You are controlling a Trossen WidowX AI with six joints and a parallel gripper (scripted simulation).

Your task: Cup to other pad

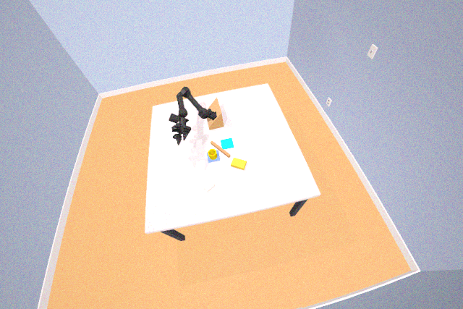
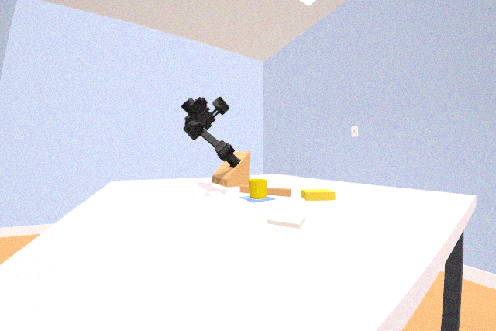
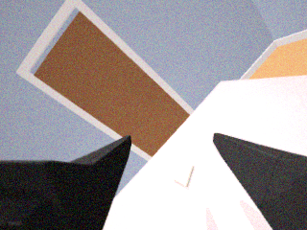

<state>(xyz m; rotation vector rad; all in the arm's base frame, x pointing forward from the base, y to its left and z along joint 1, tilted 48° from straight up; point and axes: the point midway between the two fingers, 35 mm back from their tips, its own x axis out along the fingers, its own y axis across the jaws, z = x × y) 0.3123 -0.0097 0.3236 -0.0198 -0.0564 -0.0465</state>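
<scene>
My gripper tip is 26 cm above the yellow cup, 19 cm to the right of it and 3 cm past it. The rest, counted from my gripper tip: wooden bar: 29 cm below, 26 cm to the left, 8 cm behind; then blue pad: 30 cm below, 19 cm to the left, 3 cm behind.
</scene>
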